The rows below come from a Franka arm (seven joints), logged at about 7 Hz.
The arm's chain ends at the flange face. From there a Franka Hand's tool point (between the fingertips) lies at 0.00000 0.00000 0.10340 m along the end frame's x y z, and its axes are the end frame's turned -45 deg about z.
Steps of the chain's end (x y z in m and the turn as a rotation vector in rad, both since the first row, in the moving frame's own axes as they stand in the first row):
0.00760 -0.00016 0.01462 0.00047 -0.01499 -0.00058
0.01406 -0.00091 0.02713 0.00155 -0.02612 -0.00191
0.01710 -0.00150 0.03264 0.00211 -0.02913 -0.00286
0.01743 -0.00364 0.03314 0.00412 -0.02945 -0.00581
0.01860 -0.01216 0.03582 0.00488 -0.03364 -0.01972
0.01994 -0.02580 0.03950 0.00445 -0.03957 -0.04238
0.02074 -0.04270 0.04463 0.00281 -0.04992 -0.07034
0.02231 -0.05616 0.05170 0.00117 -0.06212 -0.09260
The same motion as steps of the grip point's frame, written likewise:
0.00443 0.00413 0.01461 0.01093 -0.01027 -0.00058
0.00879 0.00728 0.02709 0.01957 -0.01737 -0.00191
0.01117 0.00875 0.03260 0.02209 -0.01911 -0.00286
0.01304 0.00730 0.03309 0.02374 -0.01791 -0.00581
0.01962 0.00176 0.03576 0.02724 -0.02034 -0.01972
0.02971 -0.00731 0.03942 0.03113 -0.02483 -0.04238
0.04128 -0.01926 0.04450 0.03729 -0.03331 -0.07034
0.05083 -0.02835 0.05150 0.04475 -0.04310 -0.09260

